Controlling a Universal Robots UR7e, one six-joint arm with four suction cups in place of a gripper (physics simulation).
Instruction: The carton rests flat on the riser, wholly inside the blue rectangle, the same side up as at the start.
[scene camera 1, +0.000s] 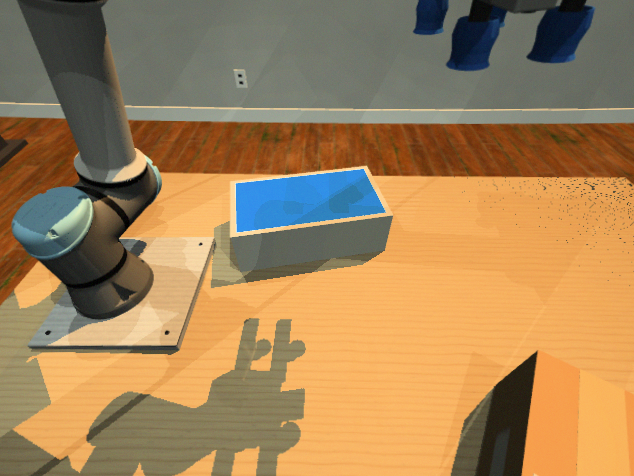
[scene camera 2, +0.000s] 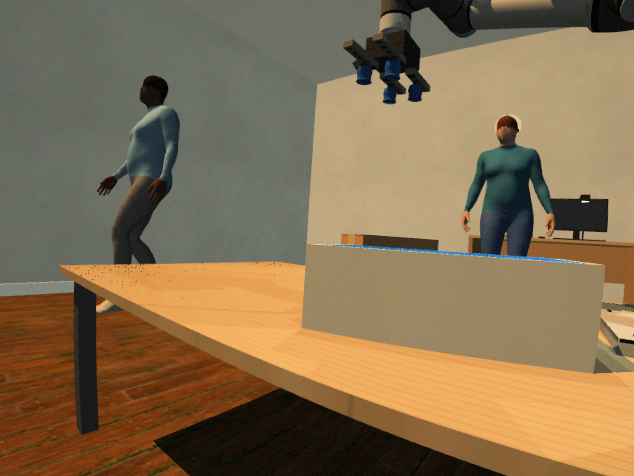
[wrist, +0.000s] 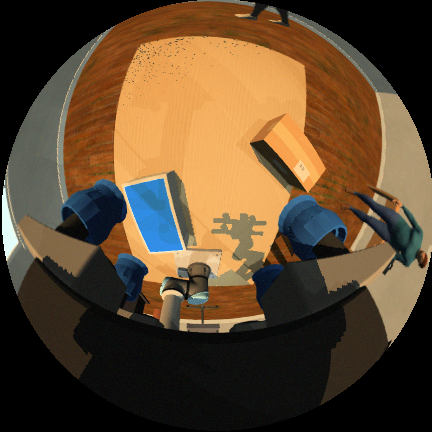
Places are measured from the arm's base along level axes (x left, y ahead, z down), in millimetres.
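Pixels of known places: end effector, tool point: (scene camera 1: 479, 42) (scene camera 2: 390, 90) (wrist: 199, 249); arm's base, origin of the base link: (scene camera 1: 116, 288) (wrist: 198, 269).
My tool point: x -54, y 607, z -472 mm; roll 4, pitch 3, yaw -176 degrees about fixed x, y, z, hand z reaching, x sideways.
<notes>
For each thing: its top centre in the pictures, then the offset to it from my tool point. Level surfaces: height alone.
- orange-brown carton, middle of its top: (scene camera 2: 390, 236) (wrist: 300, 154) dx -354, dy +110, dz +343 mm
- pale grey riser, middle of its top: (scene camera 2: 445, 252) (scene camera 1: 307, 197) (wrist: 153, 221) dx +215, dy -181, dz +371 mm
- blue rectangle, middle of its top: (scene camera 2: 445, 252) (scene camera 1: 307, 197) (wrist: 153, 221) dx +215, dy -181, dz +371 mm
- table, its level: dz +491 mm
An orange-brown carton (scene camera 1: 573, 415) (scene camera 2: 352, 239) (wrist: 295, 150) with a paler stripe and a white label rests on the table, apart from the riser. It is cut off at the lower right in scene camera 1 and mostly hidden behind the riser in scene camera 2. The pale grey riser (scene camera 1: 312, 248) (scene camera 2: 450, 307) (wrist: 181, 210) bears the blue rectangle (scene camera 1: 307, 204) (wrist: 152, 215) on its top, with no carton on it. My gripper (scene camera 1: 491, 30) (scene camera 2: 390, 84) (wrist: 202, 250), with four blue cups, is open and empty, high above the table and touching neither.
The arm's base plate (scene camera 1: 181, 286) (wrist: 215, 256) is on the table (scene camera 1: 384, 333) (scene camera 2: 215, 302) (wrist: 200, 165) beside the riser. Two people (scene camera 2: 148, 138) (scene camera 2: 506, 179) stand beyond the table. A desk (scene camera 2: 573, 251) with a monitor (scene camera 2: 581, 215) is behind.
</notes>
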